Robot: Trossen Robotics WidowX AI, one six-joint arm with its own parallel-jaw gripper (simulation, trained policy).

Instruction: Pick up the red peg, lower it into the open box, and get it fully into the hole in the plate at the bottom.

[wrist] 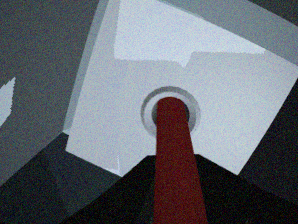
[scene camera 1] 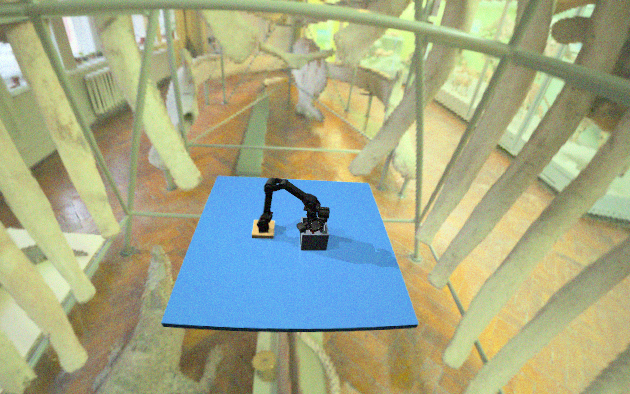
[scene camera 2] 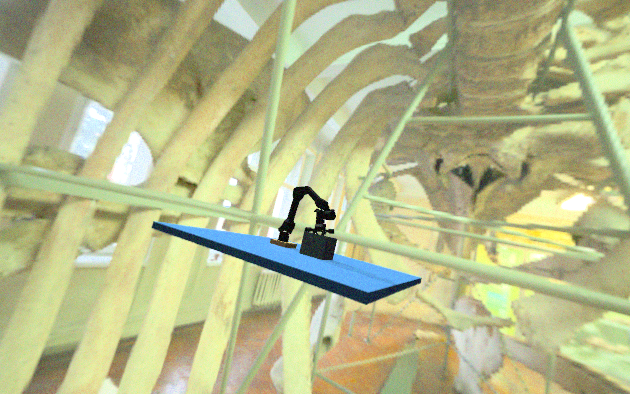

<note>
In view: my gripper [wrist: 172,165], a dark box [scene camera 2: 321,247] and a light grey plate [wrist: 232,89].
The dark box also shows in the wrist view [wrist: 52,52]. Scene camera 2 misses the light grey plate, which is hidden by the dark box.
</note>
